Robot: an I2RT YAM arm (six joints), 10 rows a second.
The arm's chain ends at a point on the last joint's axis. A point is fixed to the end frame.
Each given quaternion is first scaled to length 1.
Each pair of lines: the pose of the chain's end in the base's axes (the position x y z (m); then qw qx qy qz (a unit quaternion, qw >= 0)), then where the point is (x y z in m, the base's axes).
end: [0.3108, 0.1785, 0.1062, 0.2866, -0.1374, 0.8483, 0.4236]
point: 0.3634 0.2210 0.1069
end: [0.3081, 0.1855, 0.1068, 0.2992, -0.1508, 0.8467, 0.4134]
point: 0.3604 0.2283 0.1085
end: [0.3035, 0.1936, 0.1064, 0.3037, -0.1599, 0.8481, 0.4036]
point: 0.3556 0.2368 0.1081
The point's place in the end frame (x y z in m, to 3 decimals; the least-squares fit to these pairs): -0.042 0.001 0.053
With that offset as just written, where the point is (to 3 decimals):
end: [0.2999, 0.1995, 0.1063, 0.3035, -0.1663, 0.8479, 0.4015]
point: 0.352 0.243 0.108
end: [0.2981, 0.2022, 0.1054, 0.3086, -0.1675, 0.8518, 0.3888]
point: 0.350 0.245 0.107
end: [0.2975, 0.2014, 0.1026, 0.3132, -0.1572, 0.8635, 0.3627]
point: 0.351 0.242 0.102
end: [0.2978, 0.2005, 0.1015, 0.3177, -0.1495, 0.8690, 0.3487]
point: 0.353 0.240 0.100
